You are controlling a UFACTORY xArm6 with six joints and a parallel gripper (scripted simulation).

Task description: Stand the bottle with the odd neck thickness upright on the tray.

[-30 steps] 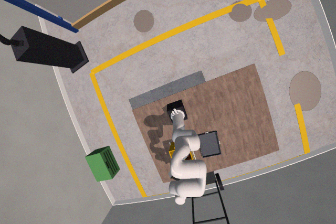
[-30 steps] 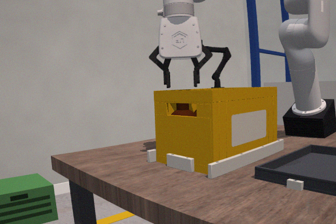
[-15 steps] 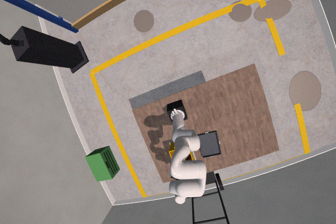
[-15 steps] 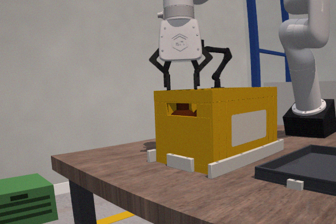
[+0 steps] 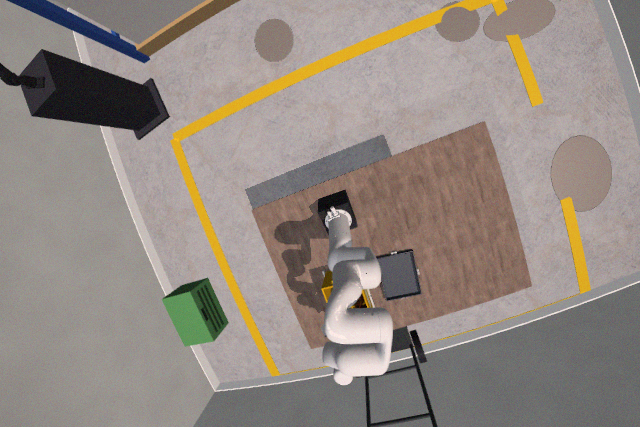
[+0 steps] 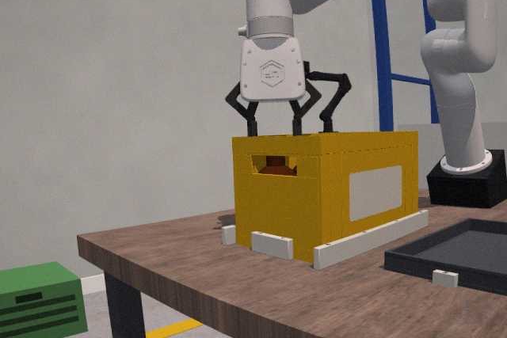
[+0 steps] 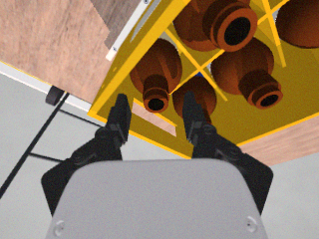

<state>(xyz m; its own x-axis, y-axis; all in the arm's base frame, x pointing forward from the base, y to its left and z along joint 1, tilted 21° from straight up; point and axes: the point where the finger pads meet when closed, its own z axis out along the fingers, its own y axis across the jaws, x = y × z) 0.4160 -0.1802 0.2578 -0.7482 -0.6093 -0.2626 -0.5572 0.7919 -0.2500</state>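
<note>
The yellow crate is 9 cm below my hand, 8 cm behind it and 6 cm to the left of it. The rest, counted from my hand: dark tray (33 cm to the left, 16 cm below, 5 cm behind).
</note>
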